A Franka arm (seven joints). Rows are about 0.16 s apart.
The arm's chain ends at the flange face. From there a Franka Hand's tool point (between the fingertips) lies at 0.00 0.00 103.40 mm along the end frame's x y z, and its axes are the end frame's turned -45 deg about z.
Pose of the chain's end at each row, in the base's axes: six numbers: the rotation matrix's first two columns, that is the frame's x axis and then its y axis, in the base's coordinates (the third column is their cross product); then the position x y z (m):
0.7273 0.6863 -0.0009 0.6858 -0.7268 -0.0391 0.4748 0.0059 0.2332
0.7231 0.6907 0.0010 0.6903 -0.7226 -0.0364 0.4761 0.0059 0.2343
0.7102 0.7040 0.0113 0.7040 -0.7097 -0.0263 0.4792 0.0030 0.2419
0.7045 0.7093 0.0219 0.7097 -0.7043 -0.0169 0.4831 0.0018 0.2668
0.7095 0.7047 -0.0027 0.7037 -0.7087 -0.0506 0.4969 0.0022 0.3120
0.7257 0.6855 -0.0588 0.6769 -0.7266 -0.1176 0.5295 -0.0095 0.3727
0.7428 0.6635 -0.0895 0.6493 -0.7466 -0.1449 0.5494 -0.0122 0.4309
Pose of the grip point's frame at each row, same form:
0.0293 0.9992 0.0270 0.9992 -0.0286 -0.0283 0.4720 0.0088 0.1299
0.0232 0.9994 0.0264 0.9994 -0.0226 -0.0250 0.4736 0.0087 0.1310
0.0044 0.9996 0.0266 1.0000 -0.0040 -0.0106 0.4781 0.0058 0.1385
-0.0037 0.9996 0.0274 1.0000 0.0035 0.0035 0.4835 0.0046 0.1634
0.0041 0.9994 0.0339 0.9993 -0.0028 -0.0377 0.4930 0.0057 0.2087
0.0345 0.9985 0.0416 0.9918 -0.0291 -0.1247 0.5167 -0.0048 0.2702
0.0661 0.9971 0.0392 0.9844 -0.0588 -0.1657 0.5325 -0.0071 0.3290

